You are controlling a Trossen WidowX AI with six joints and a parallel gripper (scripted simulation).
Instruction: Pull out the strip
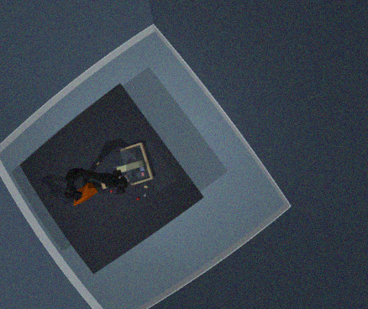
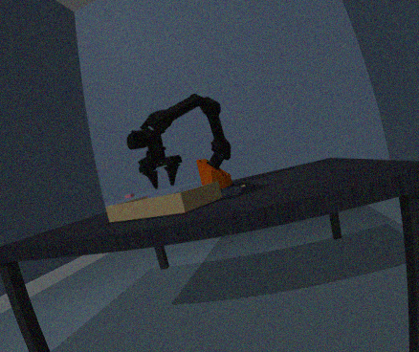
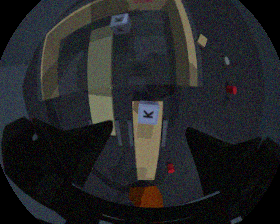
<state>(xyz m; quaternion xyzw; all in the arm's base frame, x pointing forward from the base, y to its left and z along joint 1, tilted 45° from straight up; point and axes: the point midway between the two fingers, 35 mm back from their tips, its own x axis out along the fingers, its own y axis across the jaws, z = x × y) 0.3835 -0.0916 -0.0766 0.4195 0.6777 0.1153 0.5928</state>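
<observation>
Right now the tan strip is 100 mm behind my gripper tip, 70 mm below it and 40 mm to the left of it.
</observation>
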